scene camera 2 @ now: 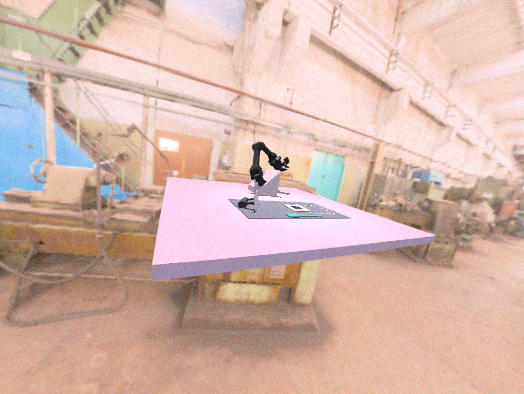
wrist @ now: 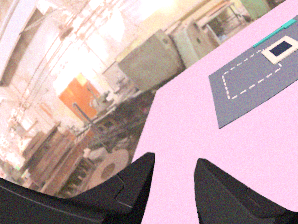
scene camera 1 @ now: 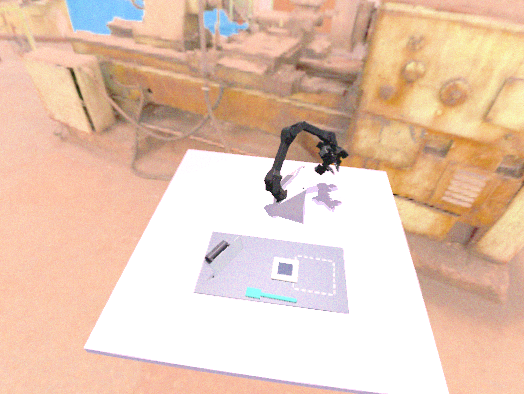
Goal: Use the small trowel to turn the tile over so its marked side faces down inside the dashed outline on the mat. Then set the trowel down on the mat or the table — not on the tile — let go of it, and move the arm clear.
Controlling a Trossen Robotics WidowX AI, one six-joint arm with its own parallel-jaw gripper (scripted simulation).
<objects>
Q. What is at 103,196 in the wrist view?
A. My gripper.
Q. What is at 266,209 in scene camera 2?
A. A grey mat.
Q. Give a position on a trowel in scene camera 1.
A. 235,247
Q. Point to a grey mat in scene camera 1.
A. At 252,267
</objects>
